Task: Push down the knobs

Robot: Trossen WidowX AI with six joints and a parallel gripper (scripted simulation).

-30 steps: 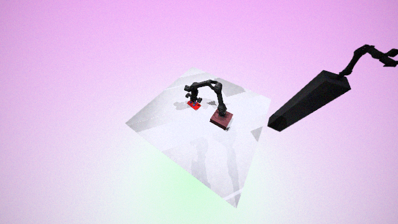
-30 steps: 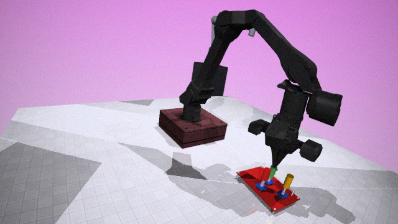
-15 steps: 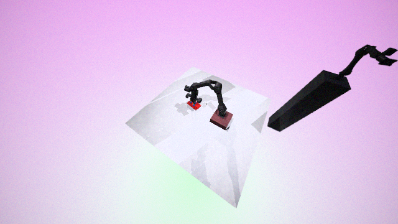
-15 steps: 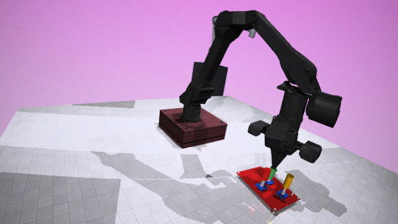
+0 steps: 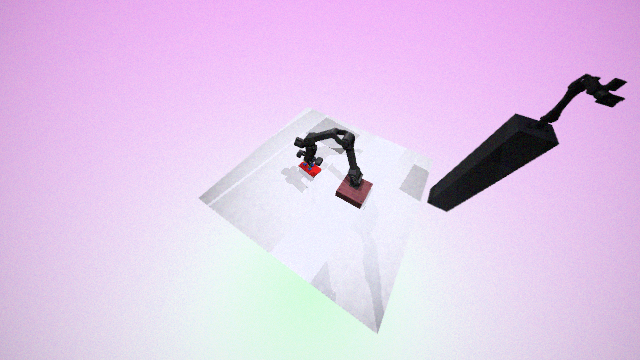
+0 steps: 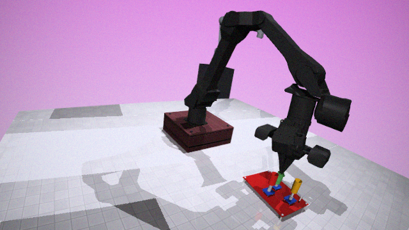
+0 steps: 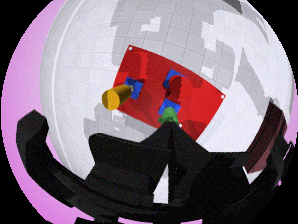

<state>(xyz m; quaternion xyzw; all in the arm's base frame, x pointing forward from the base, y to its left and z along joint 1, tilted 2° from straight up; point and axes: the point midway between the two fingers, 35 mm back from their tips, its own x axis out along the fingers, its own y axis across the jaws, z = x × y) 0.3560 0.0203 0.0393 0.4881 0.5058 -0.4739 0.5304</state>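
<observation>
My gripper tip is 10 mm above the green knob. The rest, counted from my gripper tip: yellow knob 60 mm ahead, 20 mm to the right.
</observation>
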